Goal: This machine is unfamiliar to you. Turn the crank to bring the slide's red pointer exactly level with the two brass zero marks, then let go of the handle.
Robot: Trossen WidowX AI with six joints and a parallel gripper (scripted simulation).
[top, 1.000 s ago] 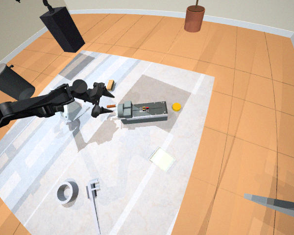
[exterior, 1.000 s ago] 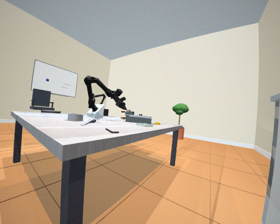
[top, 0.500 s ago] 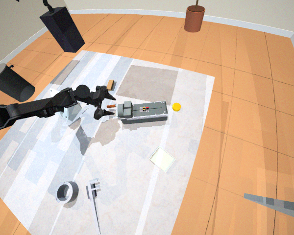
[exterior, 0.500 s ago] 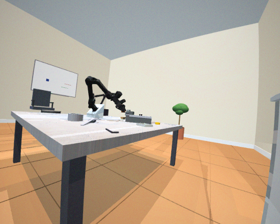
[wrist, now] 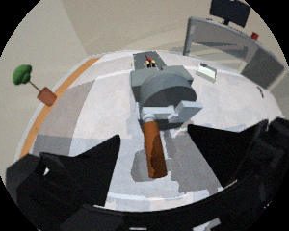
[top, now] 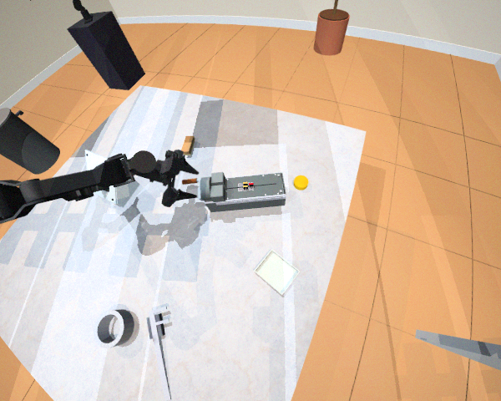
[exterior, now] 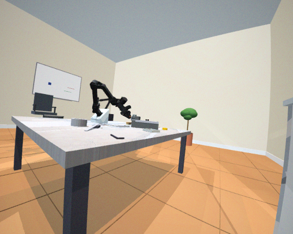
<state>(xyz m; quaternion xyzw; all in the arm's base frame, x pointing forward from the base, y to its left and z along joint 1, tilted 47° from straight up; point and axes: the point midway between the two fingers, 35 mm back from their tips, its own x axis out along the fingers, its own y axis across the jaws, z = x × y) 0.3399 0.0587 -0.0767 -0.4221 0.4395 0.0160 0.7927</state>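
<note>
My gripper tip is 20 mm past the orange-brown crank handle and 20 mm below it. Round my gripper tip: tan block 180 mm behind, 190 mm to the left, 70 mm below; then red pointer 180 mm ahead, 50 mm to the left; then yellow disc 320 mm ahead, 150 mm to the left, 70 mm below.
</note>
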